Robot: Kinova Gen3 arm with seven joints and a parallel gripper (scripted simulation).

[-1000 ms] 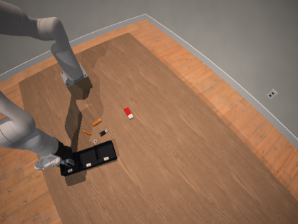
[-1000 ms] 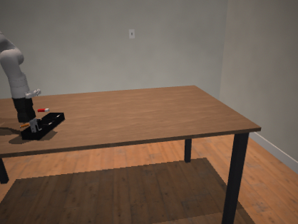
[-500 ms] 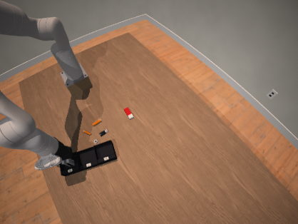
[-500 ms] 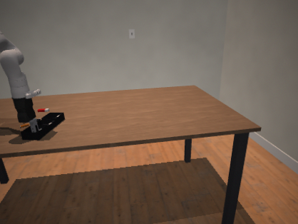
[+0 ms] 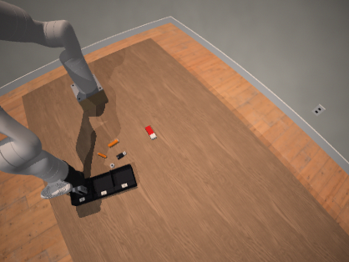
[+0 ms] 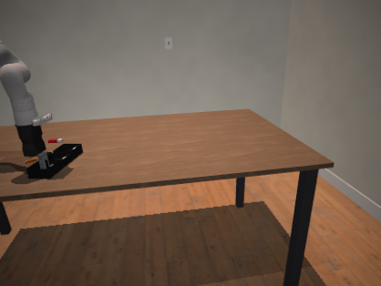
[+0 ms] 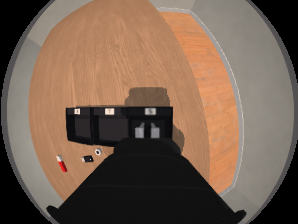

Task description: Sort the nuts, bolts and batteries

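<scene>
My hand is 80 mm to the right of the black bin row, 20 mm above it and 10 mm short of it. Round my hand: grey nut (140 mm to the left, 60 mm behind, 30 mm below); red block (340 mm to the left, 120 mm behind, 30 mm below); black piece (190 mm to the left, 80 mm behind, 30 mm below).
</scene>
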